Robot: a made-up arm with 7 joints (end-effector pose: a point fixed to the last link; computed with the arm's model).
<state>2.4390 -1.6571 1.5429 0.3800 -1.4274 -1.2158 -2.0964</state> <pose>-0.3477 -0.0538 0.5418 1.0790 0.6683 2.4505</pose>
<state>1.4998 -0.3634 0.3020 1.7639 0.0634 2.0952 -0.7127</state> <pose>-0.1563 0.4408 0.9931 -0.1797 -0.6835 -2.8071</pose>
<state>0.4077 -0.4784 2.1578 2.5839 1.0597 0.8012 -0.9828</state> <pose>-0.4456 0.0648 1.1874 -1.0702 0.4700 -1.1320</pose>
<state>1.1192 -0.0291 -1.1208 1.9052 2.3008 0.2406 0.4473</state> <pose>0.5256 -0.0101 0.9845 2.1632 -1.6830 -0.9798</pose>
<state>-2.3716 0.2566 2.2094 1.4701 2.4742 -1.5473 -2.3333</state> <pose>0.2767 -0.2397 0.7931 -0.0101 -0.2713 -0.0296</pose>
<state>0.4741 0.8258 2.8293 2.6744 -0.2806 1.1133 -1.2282</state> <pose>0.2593 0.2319 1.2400 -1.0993 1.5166 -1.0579</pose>
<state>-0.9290 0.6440 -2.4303 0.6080 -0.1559 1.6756 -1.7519</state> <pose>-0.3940 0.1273 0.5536 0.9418 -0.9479 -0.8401</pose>
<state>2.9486 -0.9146 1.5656 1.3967 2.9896 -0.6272 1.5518</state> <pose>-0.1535 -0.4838 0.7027 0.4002 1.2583 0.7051</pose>
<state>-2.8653 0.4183 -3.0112 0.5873 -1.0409 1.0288 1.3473</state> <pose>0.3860 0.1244 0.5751 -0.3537 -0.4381 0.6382</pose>
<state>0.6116 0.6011 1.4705 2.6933 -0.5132 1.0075 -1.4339</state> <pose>0.1813 0.4433 1.1665 0.2046 1.1714 -2.3875</pose>
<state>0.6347 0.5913 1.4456 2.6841 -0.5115 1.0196 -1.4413</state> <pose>0.1673 0.4521 1.1640 0.2191 1.1293 -2.3784</pose>
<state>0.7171 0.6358 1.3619 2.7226 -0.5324 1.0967 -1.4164</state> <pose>0.1722 0.4821 1.1322 0.1508 0.9988 -2.4514</pose>
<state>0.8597 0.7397 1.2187 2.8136 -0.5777 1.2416 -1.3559</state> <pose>0.1850 0.5309 1.0635 0.0113 0.7447 -2.5959</pose>
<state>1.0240 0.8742 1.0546 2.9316 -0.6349 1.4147 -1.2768</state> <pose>0.1849 0.5767 0.9746 -0.1217 0.3992 -2.7473</pose>
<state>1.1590 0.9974 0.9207 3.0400 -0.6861 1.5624 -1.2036</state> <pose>0.1735 0.6013 0.8989 -0.1905 0.0775 -2.8571</pose>
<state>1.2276 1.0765 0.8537 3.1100 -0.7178 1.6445 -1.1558</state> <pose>0.1689 0.6077 0.8566 -0.2185 -0.1068 -2.9219</pose>
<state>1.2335 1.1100 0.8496 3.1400 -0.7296 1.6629 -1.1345</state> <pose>0.1784 0.6059 0.8421 -0.2490 -0.1483 -2.9585</pose>
